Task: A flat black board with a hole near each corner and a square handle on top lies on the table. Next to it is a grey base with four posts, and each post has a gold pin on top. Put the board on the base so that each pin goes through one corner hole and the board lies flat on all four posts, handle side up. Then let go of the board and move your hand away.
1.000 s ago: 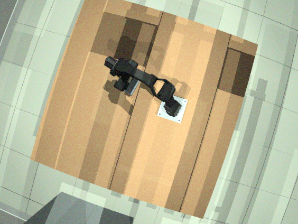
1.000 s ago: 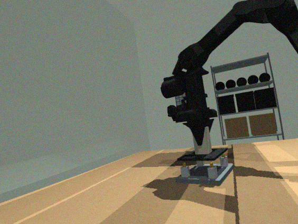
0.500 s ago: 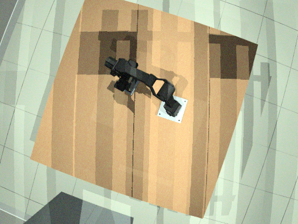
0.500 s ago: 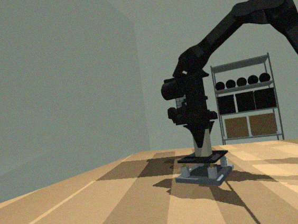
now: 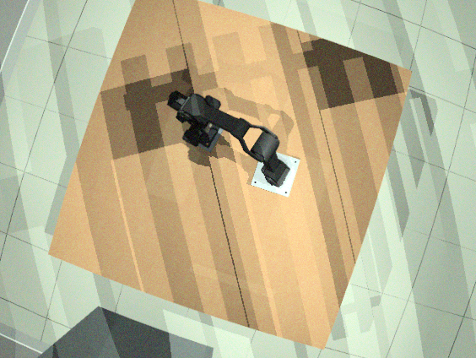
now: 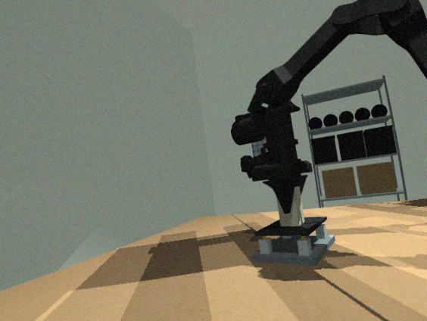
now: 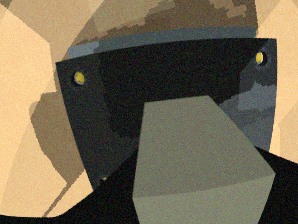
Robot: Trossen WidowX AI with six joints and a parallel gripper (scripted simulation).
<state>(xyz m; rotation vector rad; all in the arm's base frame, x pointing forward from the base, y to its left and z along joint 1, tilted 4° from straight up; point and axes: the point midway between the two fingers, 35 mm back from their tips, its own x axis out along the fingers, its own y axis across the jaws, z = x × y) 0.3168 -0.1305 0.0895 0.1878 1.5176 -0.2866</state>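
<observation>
The black board lies 10 mm below my gripper tip. From my gripper tip the other things lie so: grey base (70 mm below).
</observation>
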